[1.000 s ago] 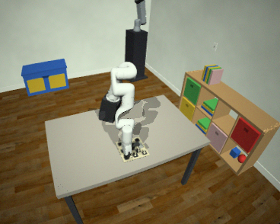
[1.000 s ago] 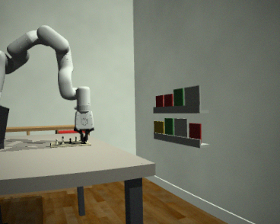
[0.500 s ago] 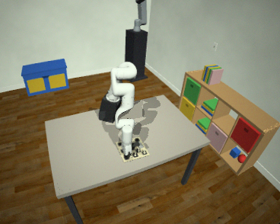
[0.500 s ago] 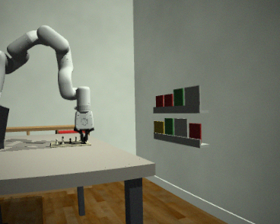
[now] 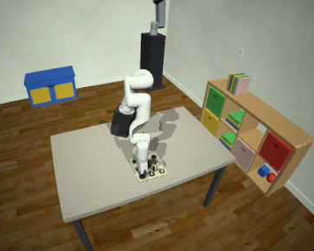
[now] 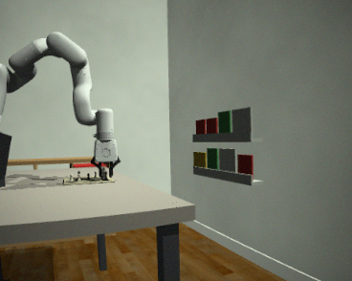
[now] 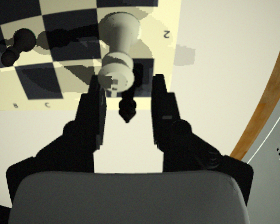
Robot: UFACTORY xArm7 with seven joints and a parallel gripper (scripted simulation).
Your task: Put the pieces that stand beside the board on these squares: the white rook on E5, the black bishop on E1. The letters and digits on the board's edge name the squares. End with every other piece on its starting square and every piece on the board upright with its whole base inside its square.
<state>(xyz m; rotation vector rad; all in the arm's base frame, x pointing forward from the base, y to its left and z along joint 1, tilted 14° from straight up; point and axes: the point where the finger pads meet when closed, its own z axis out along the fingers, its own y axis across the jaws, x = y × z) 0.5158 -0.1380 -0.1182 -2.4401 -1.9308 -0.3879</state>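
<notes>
Now: the black bishop 10 mm below my hand. From my hand the other things lie so: white rook: 30 mm ahead, 150 mm to the left, 20 mm below; then chessboard: 60 mm behind, 90 mm to the left, 40 mm below; then black pawn: 60 mm behind, 60 mm to the left, 20 mm below.
</notes>
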